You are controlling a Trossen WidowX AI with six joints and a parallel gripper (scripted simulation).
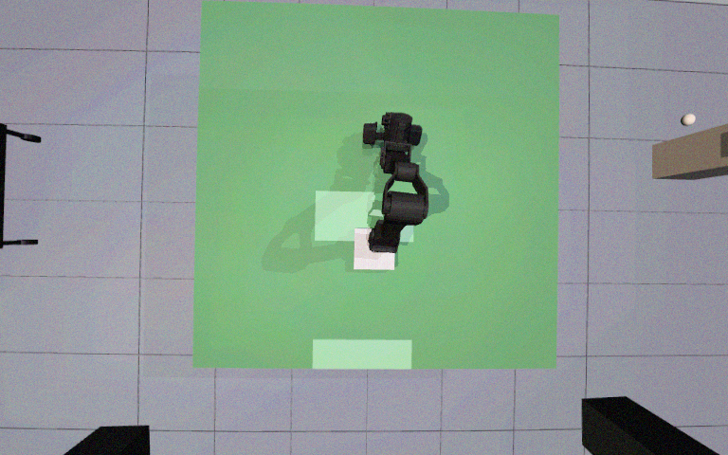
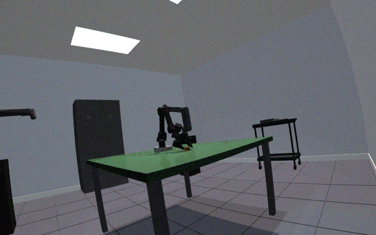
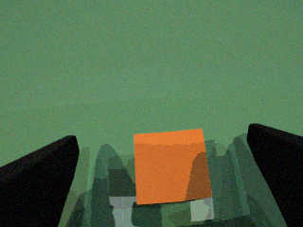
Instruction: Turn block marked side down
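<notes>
Now: the orange block 2 cm behind my gripper tip.
</notes>
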